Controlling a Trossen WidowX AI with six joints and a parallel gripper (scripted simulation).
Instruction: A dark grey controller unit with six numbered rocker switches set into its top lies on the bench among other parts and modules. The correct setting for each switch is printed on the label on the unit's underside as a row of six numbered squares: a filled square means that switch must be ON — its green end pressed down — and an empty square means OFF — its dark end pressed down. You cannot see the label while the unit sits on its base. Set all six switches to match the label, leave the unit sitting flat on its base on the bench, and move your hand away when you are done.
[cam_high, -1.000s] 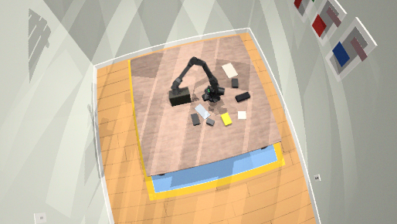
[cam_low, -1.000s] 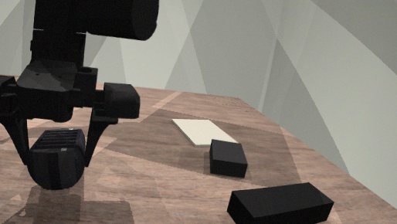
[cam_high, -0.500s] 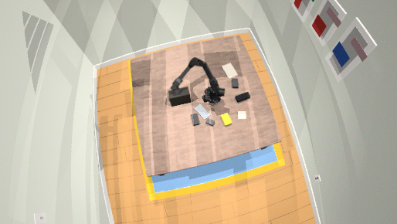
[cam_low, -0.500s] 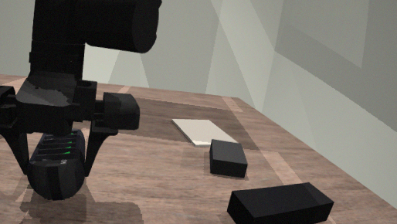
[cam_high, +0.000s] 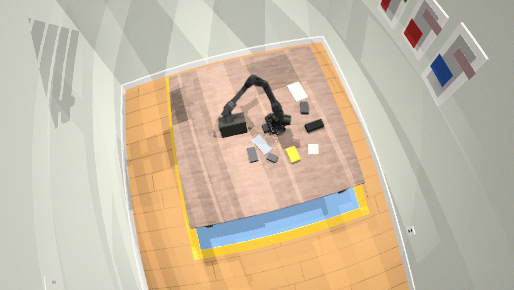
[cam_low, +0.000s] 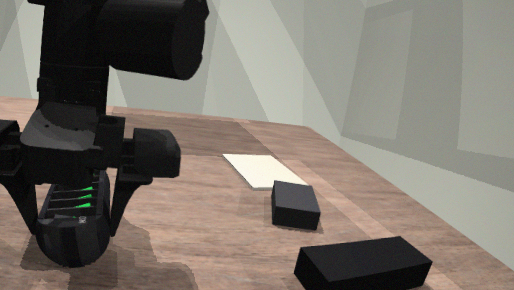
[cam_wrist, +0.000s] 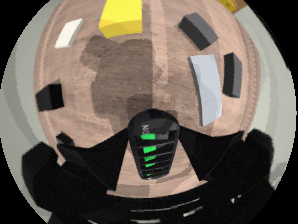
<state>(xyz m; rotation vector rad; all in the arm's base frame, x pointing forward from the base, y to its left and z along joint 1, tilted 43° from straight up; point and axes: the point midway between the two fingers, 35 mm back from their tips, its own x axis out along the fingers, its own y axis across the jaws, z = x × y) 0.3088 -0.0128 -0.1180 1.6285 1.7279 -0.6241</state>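
Right now my gripper tip is 12 cm past the pale grey plate, 8 cm to the left of it and 2 cm above it. Also, from my gripper tip: yellow block: 8 cm ahead, 21 cm to the right, 1 cm below; then long black block: 29 cm ahead, 3 cm to the right, 1 cm below; then dark grey block: 27 cm ahead, 13 cm to the left, 1 cm below.
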